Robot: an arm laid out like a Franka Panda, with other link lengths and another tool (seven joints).
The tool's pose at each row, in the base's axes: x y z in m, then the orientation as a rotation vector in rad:
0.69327 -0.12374 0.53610 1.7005 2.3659 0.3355
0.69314 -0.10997 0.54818 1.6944 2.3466 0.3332
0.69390 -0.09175 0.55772 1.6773 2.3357 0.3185
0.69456 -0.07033 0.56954 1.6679 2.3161 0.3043
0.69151 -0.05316 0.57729 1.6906 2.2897 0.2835
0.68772 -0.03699 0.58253 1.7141 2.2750 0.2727
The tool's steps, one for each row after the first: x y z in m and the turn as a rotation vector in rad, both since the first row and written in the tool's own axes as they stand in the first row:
0.01267 0.00780 -0.01068 -0.0111 -0.0163 0.0020
0.02938 0.01700 -0.01841 -0.0160 -0.0368 -0.0063
0.04908 0.02779 -0.02813 -0.0226 -0.0603 -0.0071
0.06605 0.03269 -0.03535 -0.0169 -0.0798 0.0135
0.08240 0.03586 -0.04046 -0.0097 -0.0861 0.0317

